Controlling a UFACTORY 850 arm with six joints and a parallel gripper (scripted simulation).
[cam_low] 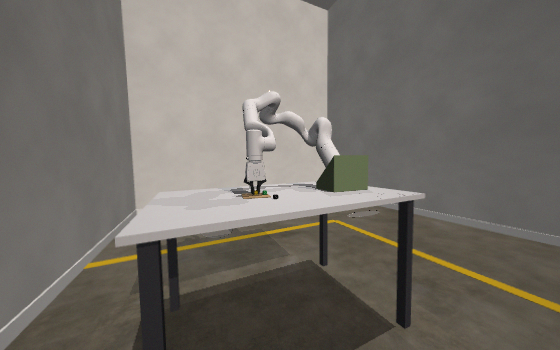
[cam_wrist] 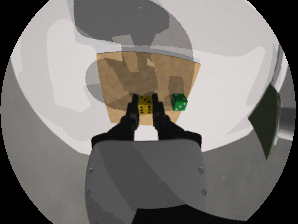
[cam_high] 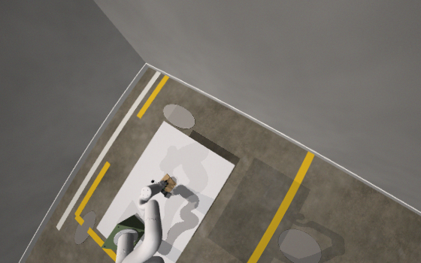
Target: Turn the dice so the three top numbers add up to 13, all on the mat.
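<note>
The yellow die lies 1 cm below my hand. From my hand the other things lie so: green die (5 cm behind, 2 cm below, 1 cm to the left); then black die (14 cm to the left, 4 cm behind, 2 cm below); then tan mat (3 cm below).
</note>
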